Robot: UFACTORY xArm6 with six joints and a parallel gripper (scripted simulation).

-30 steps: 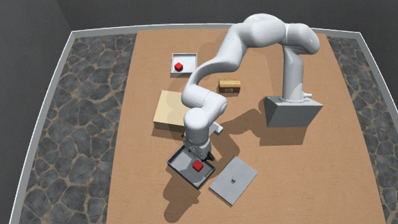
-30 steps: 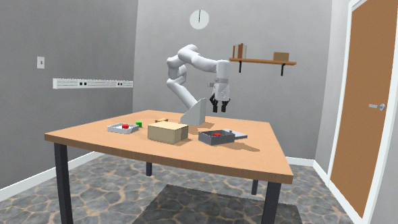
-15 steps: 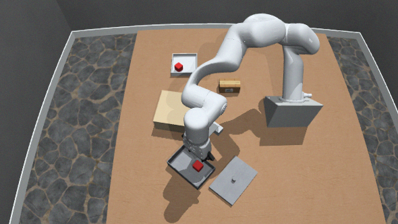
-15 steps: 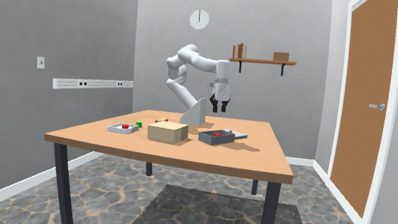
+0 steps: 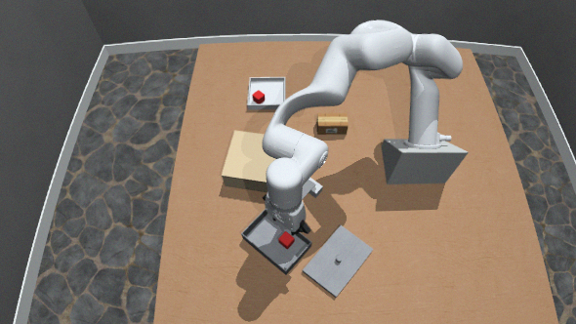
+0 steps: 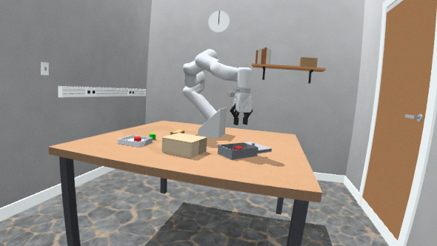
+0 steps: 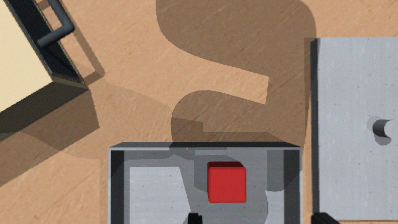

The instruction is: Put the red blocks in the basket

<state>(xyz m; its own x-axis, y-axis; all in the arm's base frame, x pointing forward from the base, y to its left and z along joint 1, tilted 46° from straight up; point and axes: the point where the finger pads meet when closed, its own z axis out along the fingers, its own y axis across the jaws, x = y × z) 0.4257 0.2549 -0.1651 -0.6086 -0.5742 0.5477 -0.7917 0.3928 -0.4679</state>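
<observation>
The metal box lies 15 cm below my hand and 3 cm ahead of it. The rest, counted from my hand: flat lid (16 cm below, 16 cm behind, 6 cm to the left); then white basket (59 cm to the right, 17 cm below, 11 cm ahead); then taped cardboard box (44 cm to the right, 14 cm below, 14 cm behind).
</observation>
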